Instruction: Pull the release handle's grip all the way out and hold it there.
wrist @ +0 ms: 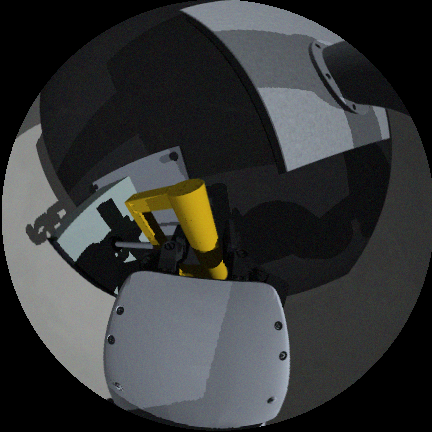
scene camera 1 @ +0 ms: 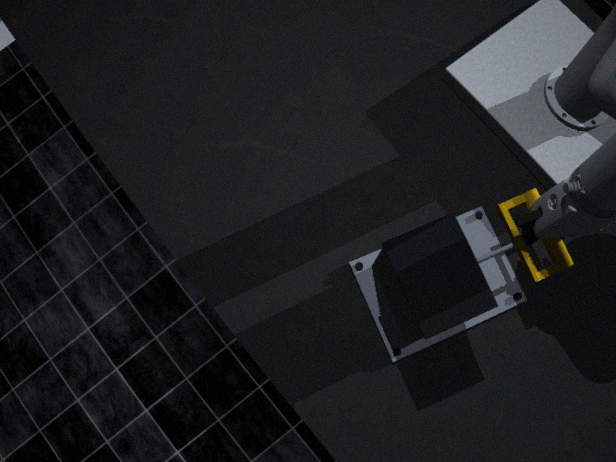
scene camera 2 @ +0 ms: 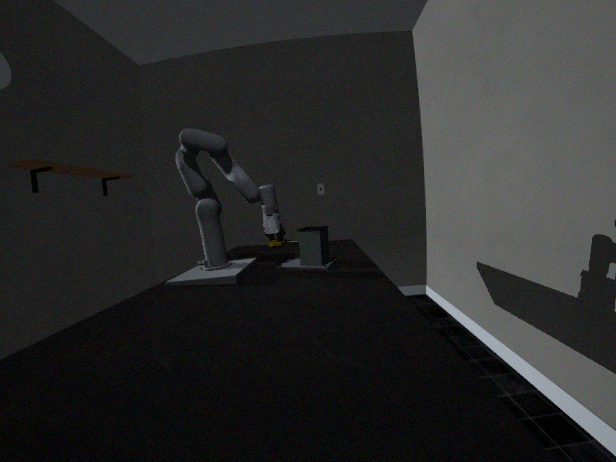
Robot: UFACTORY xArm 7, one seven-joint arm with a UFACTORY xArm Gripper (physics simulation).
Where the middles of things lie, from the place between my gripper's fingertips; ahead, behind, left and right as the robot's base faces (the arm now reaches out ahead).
Right now the base plate (scene camera 1: 497,270) is 14 cm ahead of my hand, 7 cm to the right of it and 7 cm below it.
